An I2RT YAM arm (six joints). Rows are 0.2 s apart.
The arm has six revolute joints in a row. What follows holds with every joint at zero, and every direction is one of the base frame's.
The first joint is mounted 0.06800 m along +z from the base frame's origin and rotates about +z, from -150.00 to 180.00 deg.
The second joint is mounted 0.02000 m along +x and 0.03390 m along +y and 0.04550 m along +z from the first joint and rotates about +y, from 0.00 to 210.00 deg.
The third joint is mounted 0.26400 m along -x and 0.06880 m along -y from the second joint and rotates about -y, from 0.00 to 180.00 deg.
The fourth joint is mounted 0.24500 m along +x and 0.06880 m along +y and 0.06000 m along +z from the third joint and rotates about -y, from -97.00 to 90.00 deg.
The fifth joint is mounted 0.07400 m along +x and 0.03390 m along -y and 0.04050 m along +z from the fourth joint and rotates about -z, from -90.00 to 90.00 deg.
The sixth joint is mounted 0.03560 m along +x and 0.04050 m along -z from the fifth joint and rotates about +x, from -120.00 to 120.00 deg.
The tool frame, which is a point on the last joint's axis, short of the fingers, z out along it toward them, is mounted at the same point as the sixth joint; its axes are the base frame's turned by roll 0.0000, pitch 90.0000 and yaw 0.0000 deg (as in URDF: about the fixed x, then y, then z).
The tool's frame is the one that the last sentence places.
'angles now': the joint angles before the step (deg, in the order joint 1, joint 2, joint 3, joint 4, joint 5, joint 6). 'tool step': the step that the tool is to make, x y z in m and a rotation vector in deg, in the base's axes. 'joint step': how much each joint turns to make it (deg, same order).
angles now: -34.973, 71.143, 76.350, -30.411, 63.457, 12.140
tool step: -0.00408, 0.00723, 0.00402, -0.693, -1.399, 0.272
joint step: 0.860, -1.445, -0.181, -0.627, 0.440, 1.013
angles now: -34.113, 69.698, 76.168, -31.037, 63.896, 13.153
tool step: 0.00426, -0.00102, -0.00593, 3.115, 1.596, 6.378
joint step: -0.106, 0.085, -0.699, -0.124, -6.587, -2.482
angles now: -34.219, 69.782, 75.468, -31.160, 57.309, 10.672
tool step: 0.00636, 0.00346, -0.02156, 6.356, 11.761, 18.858
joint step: -0.045, -1.387, -4.392, 0.849, -16.379, -14.714
